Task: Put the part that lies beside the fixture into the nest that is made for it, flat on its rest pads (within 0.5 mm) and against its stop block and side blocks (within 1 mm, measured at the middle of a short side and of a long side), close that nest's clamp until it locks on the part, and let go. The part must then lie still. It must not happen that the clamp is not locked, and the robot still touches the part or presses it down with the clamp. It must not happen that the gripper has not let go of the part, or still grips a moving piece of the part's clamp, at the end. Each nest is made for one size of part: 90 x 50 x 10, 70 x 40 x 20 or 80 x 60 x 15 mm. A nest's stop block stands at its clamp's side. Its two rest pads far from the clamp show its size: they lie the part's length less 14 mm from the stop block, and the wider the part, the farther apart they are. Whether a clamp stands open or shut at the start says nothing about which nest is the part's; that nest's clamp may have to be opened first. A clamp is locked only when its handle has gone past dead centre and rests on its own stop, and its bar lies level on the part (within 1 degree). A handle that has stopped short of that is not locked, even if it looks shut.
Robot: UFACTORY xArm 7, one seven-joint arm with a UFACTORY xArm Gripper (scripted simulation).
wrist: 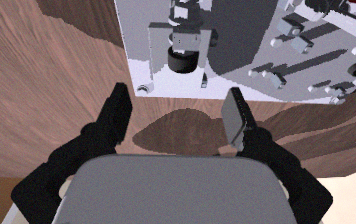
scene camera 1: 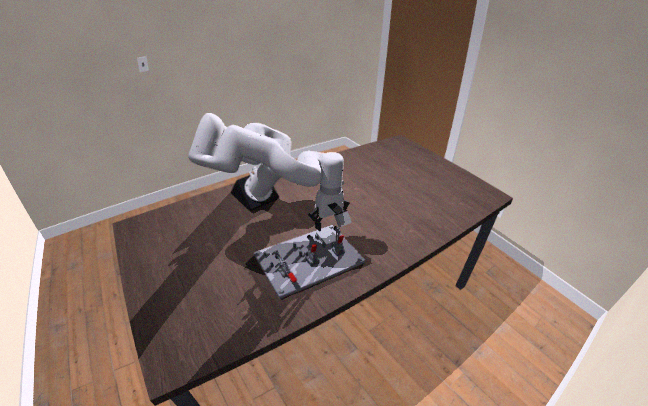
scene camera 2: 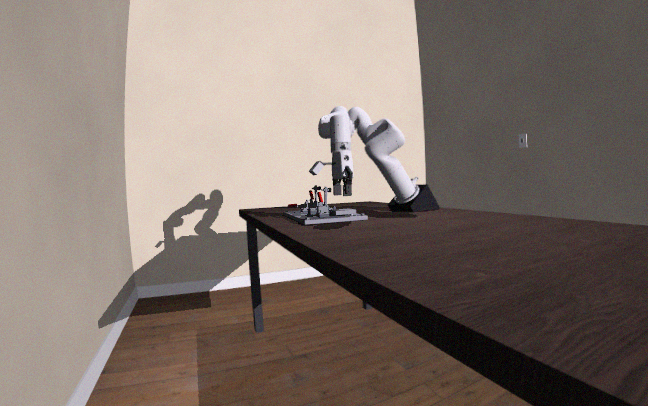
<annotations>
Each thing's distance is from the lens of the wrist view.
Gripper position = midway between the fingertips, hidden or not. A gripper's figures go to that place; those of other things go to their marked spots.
my gripper (wrist: 177,97): 0.13 m
grey flat part (wrist: 165,80): 0.18 m
</annotations>
